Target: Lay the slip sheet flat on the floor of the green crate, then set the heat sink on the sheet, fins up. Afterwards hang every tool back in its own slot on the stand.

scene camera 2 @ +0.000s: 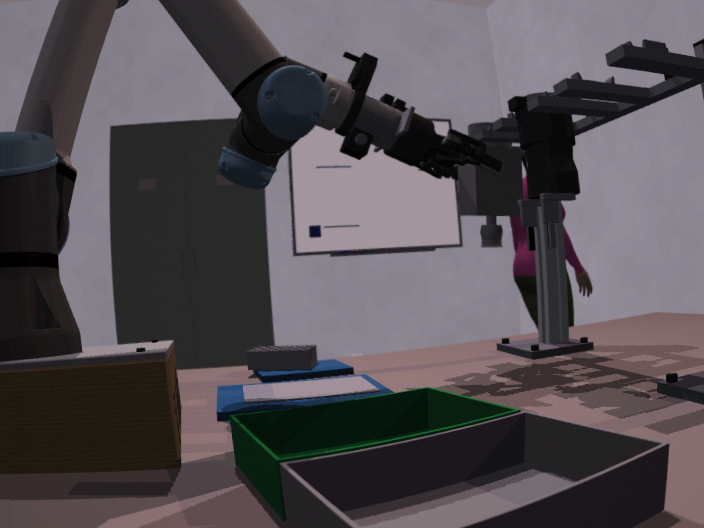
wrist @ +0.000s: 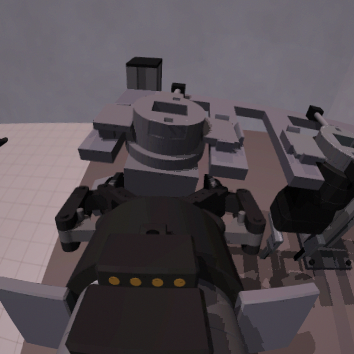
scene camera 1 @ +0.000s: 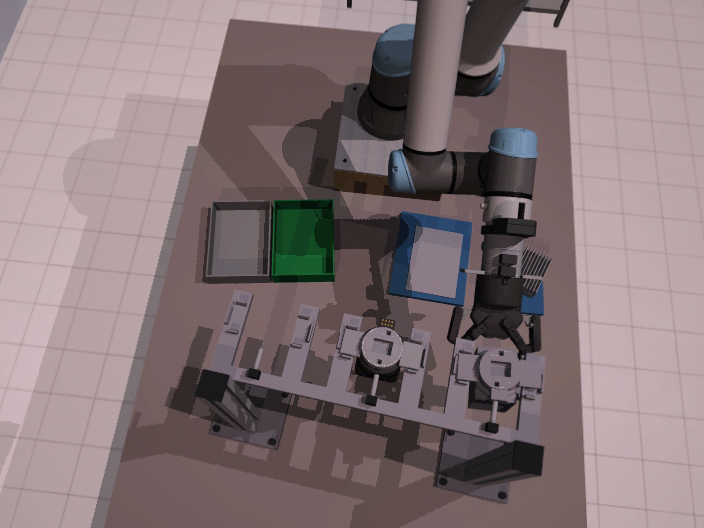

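Seen in the pictures: hand, tool point: (scene camera 1: 501, 265); arm's base, link origin: (scene camera 2: 14, 357) (scene camera 1: 389, 114).
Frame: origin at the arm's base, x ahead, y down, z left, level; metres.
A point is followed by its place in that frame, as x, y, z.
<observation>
The white slip sheet (scene camera 1: 435, 261) @[0.329, 0.076, 0.145] (scene camera 2: 309, 388) @[0.332, 0.076, 0.143] lies flat on a blue tray (scene camera 1: 398, 292) @[0.414, 0.079, 0.070] (scene camera 2: 227, 394) @[0.229, 0.078, 0.157]. The grey heat sink (scene camera 1: 536, 269) @[0.320, 0.073, 0.371] (scene camera 2: 281, 359) @[0.324, 0.062, 0.325] sits fins up on a second blue tray (scene camera 1: 533, 304) @[0.402, 0.078, 0.367] (scene camera 2: 335, 368) @[0.400, 0.078, 0.292], partly hidden by the arm in scene camera 1. The green crate (scene camera 1: 303, 278) @[0.414, 0.066, -0.142] (scene camera 2: 255, 471) @[0.231, 0.072, -0.175] is empty. My adaptive gripper (scene camera 1: 495, 339) (scene camera 2: 470, 163) (wrist: 161, 240) is open, tilted forward, close in front of the vacuum tool (scene camera 1: 497, 369) @[0.647, -0.265, 0.213] (scene camera 2: 490, 181) @[0.629, -0.184, 0.191] (wrist: 167, 130) @[0.617, -0.273, 0.215], which hangs in the stand's end slot. The parallel gripper tool (scene camera 1: 381, 349) @[0.637, -0.260, 0.036] (scene camera 2: 548, 147) @[0.616, -0.199, 0.007] (wrist: 305, 210) @[0.616, -0.187, 0.053] hangs in the middle slot.
The tool stand (scene camera 1: 341, 397) @[0.717, -0.254, -0.015] (scene camera 2: 551, 272) @[0.759, -0.042, 0.236] spans the front of the table; its slot at the far end from the vacuum tool is empty. A grey crate (scene camera 1: 238, 279) @[0.435, 0.065, -0.282] (scene camera 2: 602, 483) @[0.386, 0.051, -0.358] stands against the green one. The robot's base block (scene camera 1: 363, 153) @[0.121, -0.006, -0.046] (scene camera 2: 85, 414) @[0.097, 0.038, -0.109] is behind the trays and crates.
</observation>
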